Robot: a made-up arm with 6 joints. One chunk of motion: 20 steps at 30 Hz.
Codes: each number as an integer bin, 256 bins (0 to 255) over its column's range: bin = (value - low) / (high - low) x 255, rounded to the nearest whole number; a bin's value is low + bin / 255 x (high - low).
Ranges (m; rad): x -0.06..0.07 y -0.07..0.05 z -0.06..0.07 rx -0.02..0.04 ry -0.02..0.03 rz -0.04..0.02
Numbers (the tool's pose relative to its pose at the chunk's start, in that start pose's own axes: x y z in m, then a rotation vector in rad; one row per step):
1: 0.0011 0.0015 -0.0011 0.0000 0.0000 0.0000
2: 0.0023 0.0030 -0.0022 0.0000 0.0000 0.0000
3: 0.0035 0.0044 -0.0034 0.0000 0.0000 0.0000
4: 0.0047 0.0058 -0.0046 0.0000 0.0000 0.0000
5: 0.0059 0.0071 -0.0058 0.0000 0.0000 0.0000
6: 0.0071 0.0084 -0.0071 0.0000 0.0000 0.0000
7: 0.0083 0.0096 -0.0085 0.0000 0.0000 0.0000
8: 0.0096 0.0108 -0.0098 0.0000 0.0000 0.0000
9: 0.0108 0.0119 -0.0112 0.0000 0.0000 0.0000
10: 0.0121 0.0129 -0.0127 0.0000 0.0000 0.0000
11: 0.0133 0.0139 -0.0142 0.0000 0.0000 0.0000
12: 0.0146 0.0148 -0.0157 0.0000 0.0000 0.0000
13: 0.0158 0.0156 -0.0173 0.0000 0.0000 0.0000
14: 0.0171 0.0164 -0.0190 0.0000 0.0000 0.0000
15: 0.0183 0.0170 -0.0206 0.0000 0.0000 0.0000
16: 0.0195 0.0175 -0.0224 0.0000 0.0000 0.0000
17: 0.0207 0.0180 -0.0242 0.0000 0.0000 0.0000
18: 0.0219 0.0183 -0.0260 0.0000 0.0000 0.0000
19: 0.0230 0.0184 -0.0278 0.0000 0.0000 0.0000
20: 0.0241 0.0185 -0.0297 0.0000 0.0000 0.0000
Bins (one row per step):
1: 120 152 116 85 102 170
2: 122 155 113 85 102 170
3: 125 158 111 85 102 170
4: 127 161 109 85 102 170
5: 129 164 106 85 102 170
6: 132 167 104 85 102 170
7: 134 169 101 85 102 170
8: 137 172 98 85 102 170
9: 139 174 96 85 102 170
10: 141 176 93 85 102 170
11: 144 178 90 85 102 170
12: 146 180 87 85 102 170
13: 149 182 84 85 102 170
14: 151 184 80 85 102 170
15: 154 185 77 85 102 170
16: 156 186 74 85 102 170
17: 158 187 70 85 102 170
18: 161 188 67 85 102 170
19: 163 188 63 85 102 170
20: 165 188 59 85 102 170

